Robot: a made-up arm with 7 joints. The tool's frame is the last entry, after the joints. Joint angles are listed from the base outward. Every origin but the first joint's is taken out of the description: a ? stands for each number. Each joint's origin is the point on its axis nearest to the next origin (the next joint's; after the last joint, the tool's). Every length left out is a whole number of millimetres.
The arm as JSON. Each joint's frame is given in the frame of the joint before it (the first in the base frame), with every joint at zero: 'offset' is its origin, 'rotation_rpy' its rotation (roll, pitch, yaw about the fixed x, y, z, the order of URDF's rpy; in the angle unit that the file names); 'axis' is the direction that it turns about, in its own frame. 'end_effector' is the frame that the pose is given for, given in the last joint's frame.
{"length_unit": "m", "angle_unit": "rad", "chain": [
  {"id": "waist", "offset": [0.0, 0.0, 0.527], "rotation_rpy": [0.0, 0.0, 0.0], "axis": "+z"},
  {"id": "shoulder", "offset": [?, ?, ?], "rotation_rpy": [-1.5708, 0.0, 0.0], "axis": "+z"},
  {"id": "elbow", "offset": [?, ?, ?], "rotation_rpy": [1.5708, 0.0, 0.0], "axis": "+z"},
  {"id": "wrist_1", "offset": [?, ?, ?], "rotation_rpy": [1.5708, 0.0, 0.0], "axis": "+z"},
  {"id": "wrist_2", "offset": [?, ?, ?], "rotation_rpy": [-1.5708, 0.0, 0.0], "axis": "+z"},
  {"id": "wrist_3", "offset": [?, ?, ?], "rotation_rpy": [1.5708, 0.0, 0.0], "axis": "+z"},
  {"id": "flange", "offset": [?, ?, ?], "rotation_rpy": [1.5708, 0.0, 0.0], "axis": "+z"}
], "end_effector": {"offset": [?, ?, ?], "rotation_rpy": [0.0, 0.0, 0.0]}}
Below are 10 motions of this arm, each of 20 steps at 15 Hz.
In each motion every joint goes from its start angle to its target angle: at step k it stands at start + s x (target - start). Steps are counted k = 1, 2, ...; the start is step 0. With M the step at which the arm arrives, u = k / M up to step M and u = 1 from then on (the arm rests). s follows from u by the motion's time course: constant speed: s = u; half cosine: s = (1 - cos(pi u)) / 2; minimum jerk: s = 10 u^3 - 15 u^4 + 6 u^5.
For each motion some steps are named. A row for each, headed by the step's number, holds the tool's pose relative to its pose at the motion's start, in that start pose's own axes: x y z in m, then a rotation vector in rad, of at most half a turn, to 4 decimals.
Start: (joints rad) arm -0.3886 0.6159 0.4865 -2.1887 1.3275 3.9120 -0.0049
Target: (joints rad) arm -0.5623 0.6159 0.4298 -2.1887 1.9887 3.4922 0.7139
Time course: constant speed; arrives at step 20
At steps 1, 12, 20:
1: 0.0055 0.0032 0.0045 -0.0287 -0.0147 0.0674
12: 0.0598 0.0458 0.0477 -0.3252 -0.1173 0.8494
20: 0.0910 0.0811 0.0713 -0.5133 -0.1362 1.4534

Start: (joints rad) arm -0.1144 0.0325 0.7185 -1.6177 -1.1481 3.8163 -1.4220
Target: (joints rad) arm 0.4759 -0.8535 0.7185 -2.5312 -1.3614 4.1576 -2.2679
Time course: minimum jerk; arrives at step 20
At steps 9, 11, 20:
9: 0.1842 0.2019 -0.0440 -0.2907 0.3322 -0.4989
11: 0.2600 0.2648 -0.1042 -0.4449 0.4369 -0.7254
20: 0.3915 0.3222 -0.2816 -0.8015 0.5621 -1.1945

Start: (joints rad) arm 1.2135 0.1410 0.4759 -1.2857 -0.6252 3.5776 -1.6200
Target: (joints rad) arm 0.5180 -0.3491 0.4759 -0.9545 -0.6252 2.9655 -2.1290
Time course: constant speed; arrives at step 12
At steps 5, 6, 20:
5: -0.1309 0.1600 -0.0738 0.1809 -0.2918 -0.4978
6: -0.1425 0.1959 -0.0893 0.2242 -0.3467 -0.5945
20: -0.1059 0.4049 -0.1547 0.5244 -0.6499 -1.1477

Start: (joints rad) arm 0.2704 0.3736 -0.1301 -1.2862 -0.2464 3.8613 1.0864
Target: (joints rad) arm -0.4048 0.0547 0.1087 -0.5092 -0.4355 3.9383 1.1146
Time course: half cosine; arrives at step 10
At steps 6, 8, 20:
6: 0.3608 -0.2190 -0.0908 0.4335 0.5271 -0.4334
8: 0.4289 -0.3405 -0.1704 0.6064 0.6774 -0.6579
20: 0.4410 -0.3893 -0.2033 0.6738 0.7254 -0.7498

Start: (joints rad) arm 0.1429 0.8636 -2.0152 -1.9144 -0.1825 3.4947 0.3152
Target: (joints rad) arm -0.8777 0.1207 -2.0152 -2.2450 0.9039 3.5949 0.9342
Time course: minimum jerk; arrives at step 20
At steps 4, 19, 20:
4: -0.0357 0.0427 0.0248 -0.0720 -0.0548 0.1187
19: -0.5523 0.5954 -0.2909 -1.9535 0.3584 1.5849
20: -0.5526 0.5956 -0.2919 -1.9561 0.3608 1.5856

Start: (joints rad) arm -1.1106 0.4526 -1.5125 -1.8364 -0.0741 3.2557 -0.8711
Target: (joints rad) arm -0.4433 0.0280 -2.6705 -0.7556 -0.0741 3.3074 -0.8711
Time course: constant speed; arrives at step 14
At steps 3, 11, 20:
3: -0.0296 0.1675 -0.0825 -0.3042 0.0803 0.0957
11: -0.2227 0.4337 -0.3312 -1.0039 0.1158 0.2265
20: -0.2858 0.4678 -0.3995 -1.2115 0.0805 0.1973

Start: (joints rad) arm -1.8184 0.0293 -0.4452 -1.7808 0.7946 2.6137 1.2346
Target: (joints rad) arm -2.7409 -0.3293 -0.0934 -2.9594 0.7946 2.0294 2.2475
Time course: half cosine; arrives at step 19
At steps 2, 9, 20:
2: 0.0155 0.0066 -0.0004 -0.0270 0.0107 0.0479
9: 0.2125 0.1716 -0.0376 -0.4068 0.2040 0.8399
20: 0.2986 0.4837 -0.1154 -0.8125 0.5112 1.8677

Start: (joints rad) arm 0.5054 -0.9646 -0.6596 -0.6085 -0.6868 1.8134 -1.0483
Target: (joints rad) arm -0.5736 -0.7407 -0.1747 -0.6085 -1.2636 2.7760 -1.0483
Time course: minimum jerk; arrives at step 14
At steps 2, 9, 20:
2: 0.0088 -0.0036 -0.0195 -0.0453 -0.0026 -0.0122
9: 0.3354 -0.3345 -0.3883 -1.3033 -0.0633 -0.6766
20: 0.4339 -0.4828 -0.3851 -1.6102 -0.0779 -1.0322

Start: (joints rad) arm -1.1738 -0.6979 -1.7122 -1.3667 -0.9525 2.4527 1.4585
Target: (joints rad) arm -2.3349 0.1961 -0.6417 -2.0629 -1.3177 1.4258 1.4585
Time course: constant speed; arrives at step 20
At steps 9, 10, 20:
9: -0.2119 -0.0697 -0.1449 -0.5160 0.3435 -0.4339
10: -0.2420 -0.0681 -0.1373 -0.5953 0.3878 -0.4827
20: -0.4549 0.1151 0.0933 -1.5204 0.7787 -0.9770

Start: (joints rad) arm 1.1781 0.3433 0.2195 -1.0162 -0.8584 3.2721 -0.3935
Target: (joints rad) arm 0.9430 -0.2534 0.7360 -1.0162 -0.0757 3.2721 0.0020
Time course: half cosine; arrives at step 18
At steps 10, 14, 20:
10: 0.2057 0.2073 -0.2040 -0.2029 0.3500 0.6700
14: 0.3211 0.2510 -0.3299 -0.1726 0.5715 0.9544
20: 0.3677 0.2553 -0.3807 -0.1329 0.6571 1.0556

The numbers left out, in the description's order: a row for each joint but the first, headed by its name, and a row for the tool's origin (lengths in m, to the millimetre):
shoulder: 0.0 0.0 0.0
elbow: 0.0 -0.496 0.0
wrist_1: 0.087 0.0 0.0
wrist_2: -0.098 0.457 0.0
wrist_3: 0.0 0.0 0.0
flange: 0.067 0.0 0.0
tool: 0.0 0.0 0.0

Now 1 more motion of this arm.
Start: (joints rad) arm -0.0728 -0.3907 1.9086 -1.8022 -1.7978 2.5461 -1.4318
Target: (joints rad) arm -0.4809 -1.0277 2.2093 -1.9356 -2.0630 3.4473 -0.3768
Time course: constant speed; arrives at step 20
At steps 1, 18, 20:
1: 0.0139 0.0155 -0.0005 -0.0404 0.0081 0.0056
18: 0.3546 0.1717 0.0267 -0.3822 0.8569 0.1476
20: 0.4014 0.1749 0.0292 -0.3439 1.0159 0.1718

